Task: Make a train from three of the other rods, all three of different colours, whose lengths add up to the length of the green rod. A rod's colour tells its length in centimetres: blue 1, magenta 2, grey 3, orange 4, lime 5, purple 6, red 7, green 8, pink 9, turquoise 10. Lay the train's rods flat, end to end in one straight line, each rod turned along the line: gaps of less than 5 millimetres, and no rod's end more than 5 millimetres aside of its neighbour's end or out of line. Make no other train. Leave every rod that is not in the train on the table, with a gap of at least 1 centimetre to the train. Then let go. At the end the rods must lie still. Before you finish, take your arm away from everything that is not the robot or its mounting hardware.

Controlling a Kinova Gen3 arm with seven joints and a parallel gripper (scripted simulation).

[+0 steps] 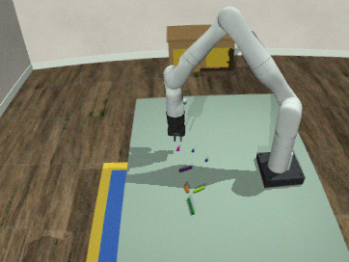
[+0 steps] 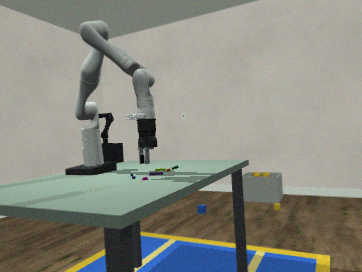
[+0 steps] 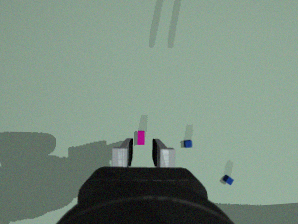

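My hand is 8 cm above the magenta rod. Also, from my hand: orange rod (24 cm to the left, 8 cm below, 3 cm behind); lime rod (25 cm to the left, 8 cm below, 8 cm behind); purple rod (13 cm to the left, 8 cm below, 3 cm behind).
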